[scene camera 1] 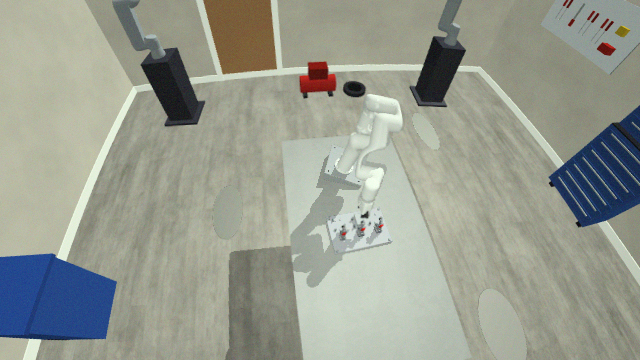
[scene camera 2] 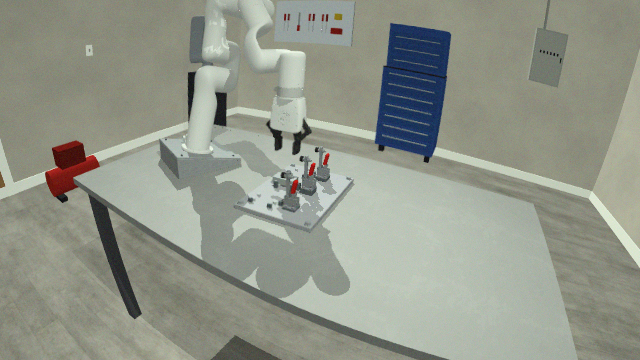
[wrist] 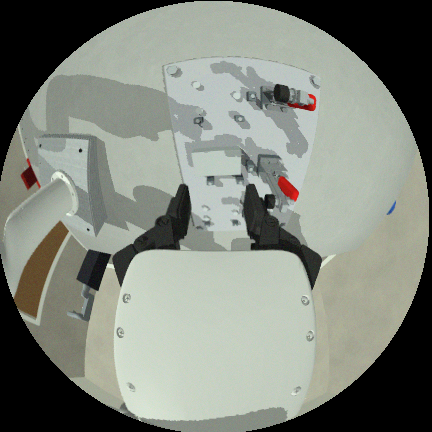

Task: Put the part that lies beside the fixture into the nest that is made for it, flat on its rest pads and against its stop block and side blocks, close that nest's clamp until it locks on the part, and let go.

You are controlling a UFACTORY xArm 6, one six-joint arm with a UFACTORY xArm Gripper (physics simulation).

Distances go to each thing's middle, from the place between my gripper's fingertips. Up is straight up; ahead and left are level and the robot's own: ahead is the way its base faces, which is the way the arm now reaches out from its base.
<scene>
My gripper is now 9 cm above the grey part [wrist: 221, 160].
</scene>
